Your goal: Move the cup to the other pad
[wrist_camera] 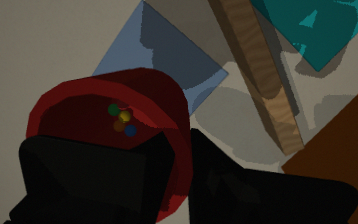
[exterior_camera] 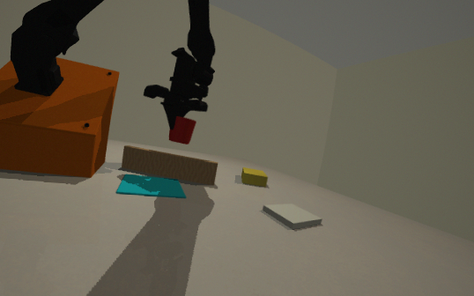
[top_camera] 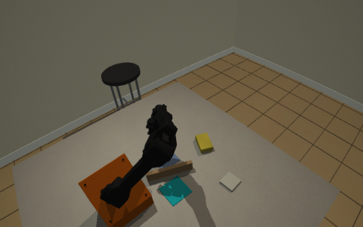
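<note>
Now: the teal pad 16 cm to the right of my gripper tip, 12 cm below it and 4 cm behind it. Also, from my gripper tip: red cup (3 cm ahead, 1 cm to the left); then wooden block (10 cm below, 7 cm to the right).
</note>
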